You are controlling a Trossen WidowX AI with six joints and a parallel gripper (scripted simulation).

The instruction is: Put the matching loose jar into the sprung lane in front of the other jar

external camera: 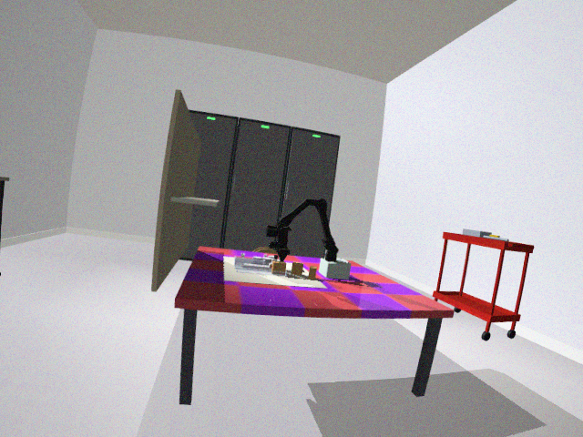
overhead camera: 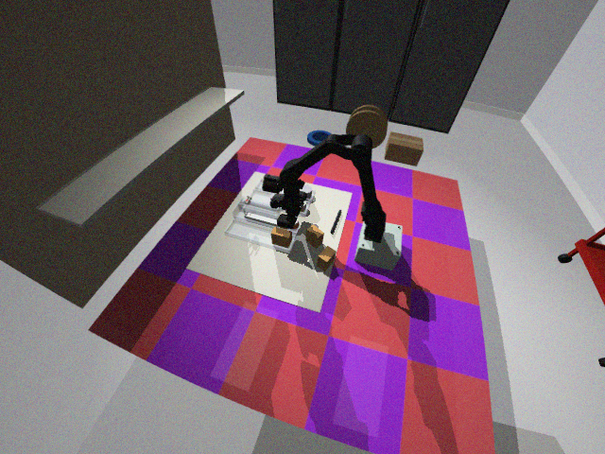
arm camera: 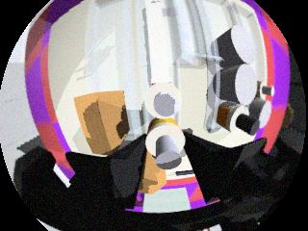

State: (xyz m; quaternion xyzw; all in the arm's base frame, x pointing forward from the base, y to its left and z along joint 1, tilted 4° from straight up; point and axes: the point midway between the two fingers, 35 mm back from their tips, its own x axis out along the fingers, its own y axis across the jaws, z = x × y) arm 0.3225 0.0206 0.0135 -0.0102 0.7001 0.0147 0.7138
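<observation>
Right now the brown box is 20 mm ahead of my gripper tip, 80 mm to the left of it and 10 mm below it. Also, from my gripper tip: clear pusher rack 160 mm ahead, 20 mm to the right, 30 mm below.
</observation>
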